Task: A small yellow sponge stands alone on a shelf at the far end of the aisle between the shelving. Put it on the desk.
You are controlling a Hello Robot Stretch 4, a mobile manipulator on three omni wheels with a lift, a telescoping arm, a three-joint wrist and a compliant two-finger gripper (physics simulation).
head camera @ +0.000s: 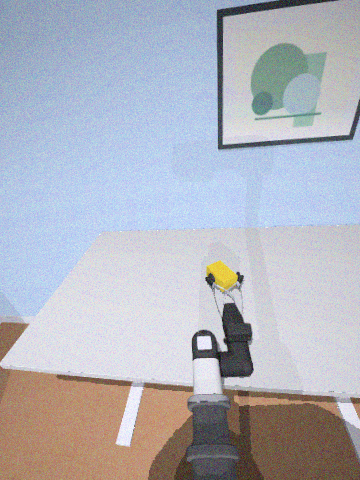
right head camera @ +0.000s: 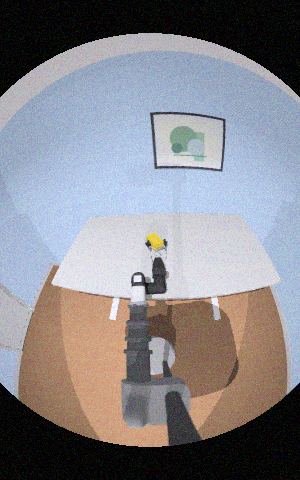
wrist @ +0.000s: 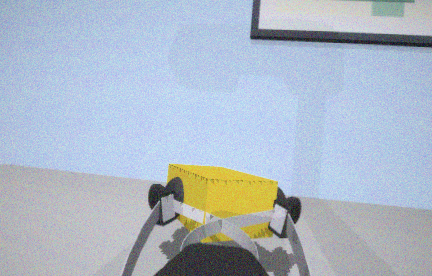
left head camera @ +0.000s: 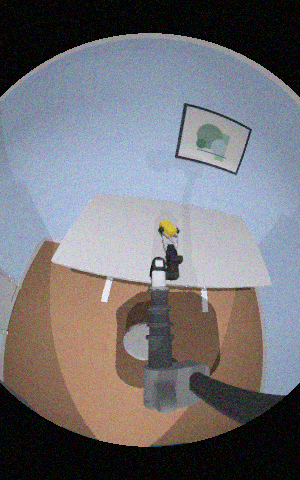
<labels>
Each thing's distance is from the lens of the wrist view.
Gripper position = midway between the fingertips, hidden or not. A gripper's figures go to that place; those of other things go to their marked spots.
my gripper (wrist: 224, 197): 26 cm
yellow sponge (wrist: 222, 192): 19 cm
</labels>
